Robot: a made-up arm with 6 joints.
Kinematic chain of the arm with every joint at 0, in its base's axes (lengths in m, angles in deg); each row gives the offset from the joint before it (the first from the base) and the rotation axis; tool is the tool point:
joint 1: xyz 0 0 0.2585 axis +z
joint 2: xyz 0 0 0 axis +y
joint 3: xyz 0 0 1.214 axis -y
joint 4: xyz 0 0 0 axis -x
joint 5: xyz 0.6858 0 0 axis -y
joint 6: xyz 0 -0.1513 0 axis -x
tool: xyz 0 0 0
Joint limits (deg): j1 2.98..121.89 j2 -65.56..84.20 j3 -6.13..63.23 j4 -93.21..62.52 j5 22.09..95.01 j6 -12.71..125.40
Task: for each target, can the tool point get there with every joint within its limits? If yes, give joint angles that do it. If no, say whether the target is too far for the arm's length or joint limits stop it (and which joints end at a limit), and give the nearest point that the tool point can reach.
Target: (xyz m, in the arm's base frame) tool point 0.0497 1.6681 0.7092
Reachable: yes | joints 91.17 56.08 47.51 -56.38 73.10 72.89
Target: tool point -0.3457 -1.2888 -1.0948
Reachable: no: joint limits stop it (at a limit: joint 1, joint 2, joint 3) | nearest point 1.0884 -0.0371 -0.3039 | short by 2.061 m
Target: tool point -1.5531 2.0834 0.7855
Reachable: no: too far | nearest point -0.9223 1.6145 0.6367 | short by 0.800 m
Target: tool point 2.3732 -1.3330 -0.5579
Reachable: no: too far | nearest point 1.7335 -0.0613 -0.0658 | short by 1.506 m
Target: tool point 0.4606 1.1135 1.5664
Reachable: yes | joints 74.73 26.80 46.59 -3.18 77.45 6.97
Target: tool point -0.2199 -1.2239 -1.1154
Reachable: no: joint limits stop it (at a limit: joint 1, joint 2, joint 3) | nearest point 1.0902 -0.0391 -0.3039 | short by 1.944 m
